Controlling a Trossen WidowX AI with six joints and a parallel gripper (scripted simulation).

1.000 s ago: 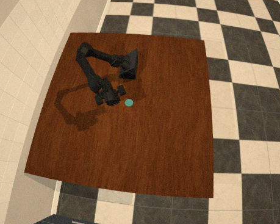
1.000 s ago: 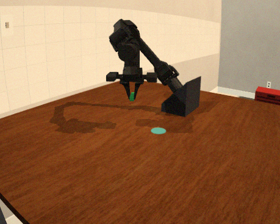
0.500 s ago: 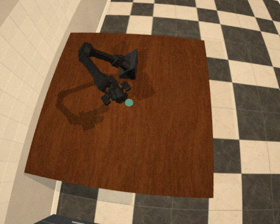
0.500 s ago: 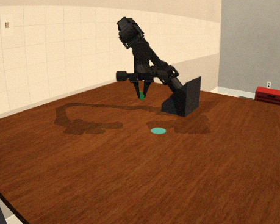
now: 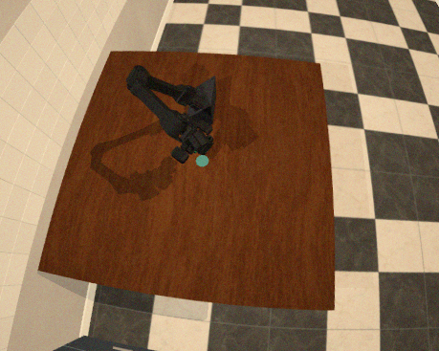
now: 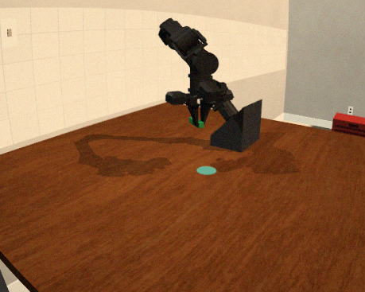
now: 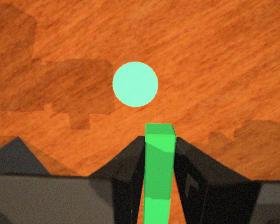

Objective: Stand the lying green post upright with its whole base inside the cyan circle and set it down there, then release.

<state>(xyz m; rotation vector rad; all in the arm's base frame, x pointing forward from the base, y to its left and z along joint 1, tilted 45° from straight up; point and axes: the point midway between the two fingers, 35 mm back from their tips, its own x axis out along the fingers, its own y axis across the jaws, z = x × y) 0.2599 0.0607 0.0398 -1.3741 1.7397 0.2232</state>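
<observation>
Now: hand 18 cm above the cyan circle, 2 cm to the right of it and 1 cm past it. Also, from my hand: green post 3 cm below, 2 cm to the right, 1 cm behind.
</observation>
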